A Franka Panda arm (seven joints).
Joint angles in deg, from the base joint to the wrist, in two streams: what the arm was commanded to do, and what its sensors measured. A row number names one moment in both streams.
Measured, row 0:
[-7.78 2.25 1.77 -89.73 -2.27 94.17 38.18]
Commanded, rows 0 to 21:
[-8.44 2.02 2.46 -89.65 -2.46 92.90 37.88]
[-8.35 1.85 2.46 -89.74 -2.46 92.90 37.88]
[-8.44 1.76 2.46 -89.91 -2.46 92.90 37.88]
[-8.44 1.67 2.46 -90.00 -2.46 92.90 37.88]
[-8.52 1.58 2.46 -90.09 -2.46 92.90 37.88]
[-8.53 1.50 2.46 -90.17 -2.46 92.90 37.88]
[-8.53 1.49 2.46 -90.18 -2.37 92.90 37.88]
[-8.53 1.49 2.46 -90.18 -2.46 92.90 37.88]
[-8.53 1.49 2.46 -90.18 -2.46 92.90 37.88]
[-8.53 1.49 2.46 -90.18 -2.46 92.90 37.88]
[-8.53 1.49 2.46 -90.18 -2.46 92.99 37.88]
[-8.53 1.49 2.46 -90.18 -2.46 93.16 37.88]
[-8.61 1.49 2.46 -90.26 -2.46 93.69 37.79]
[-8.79 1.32 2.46 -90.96 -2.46 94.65 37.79]
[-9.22 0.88 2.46 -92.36 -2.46 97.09 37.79]
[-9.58 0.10 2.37 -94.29 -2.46 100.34 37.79]
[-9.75 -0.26 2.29 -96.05 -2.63 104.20 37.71]
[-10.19 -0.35 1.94 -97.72 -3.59 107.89 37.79]
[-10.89 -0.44 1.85 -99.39 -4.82 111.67 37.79]
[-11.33 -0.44 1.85 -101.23 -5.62 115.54 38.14]
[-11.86 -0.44 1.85 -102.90 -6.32 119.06 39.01]
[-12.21 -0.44 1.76 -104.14 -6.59 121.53 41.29]
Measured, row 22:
[-10.74 1.52 1.59 -97.84 -4.60 112.78 38.21]
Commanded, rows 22 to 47:
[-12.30 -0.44 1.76 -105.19 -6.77 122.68 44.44]
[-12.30 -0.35 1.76 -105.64 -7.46 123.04 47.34]
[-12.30 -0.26 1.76 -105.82 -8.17 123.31 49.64]
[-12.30 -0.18 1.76 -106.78 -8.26 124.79 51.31]
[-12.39 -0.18 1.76 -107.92 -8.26 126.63 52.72]
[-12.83 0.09 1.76 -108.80 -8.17 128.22 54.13]
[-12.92 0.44 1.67 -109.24 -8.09 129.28 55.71]
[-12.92 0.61 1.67 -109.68 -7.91 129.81 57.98]
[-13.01 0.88 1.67 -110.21 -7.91 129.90 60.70]
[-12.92 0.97 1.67 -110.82 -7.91 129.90 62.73]
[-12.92 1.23 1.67 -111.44 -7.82 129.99 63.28]
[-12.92 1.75 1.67 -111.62 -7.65 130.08 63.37]
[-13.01 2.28 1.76 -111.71 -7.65 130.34 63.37]
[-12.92 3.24 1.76 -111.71 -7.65 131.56 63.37]
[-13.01 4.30 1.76 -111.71 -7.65 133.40 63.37]
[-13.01 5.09 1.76 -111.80 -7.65 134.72 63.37]
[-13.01 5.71 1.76 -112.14 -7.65 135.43 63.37]
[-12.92 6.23 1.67 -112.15 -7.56 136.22 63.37]
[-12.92 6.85 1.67 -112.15 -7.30 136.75 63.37]
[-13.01 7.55 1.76 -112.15 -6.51 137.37 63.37]
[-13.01 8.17 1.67 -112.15 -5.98 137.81 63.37]
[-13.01 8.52 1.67 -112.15 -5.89 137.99 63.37]
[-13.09 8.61 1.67 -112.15 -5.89 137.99 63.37]
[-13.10 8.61 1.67 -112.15 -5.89 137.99 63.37]
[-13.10 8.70 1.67 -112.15 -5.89 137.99 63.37]
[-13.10 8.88 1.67 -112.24 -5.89 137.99 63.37]
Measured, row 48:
[-12.70 8.99 1.32 -111.95 -6.46 137.11 62.64]
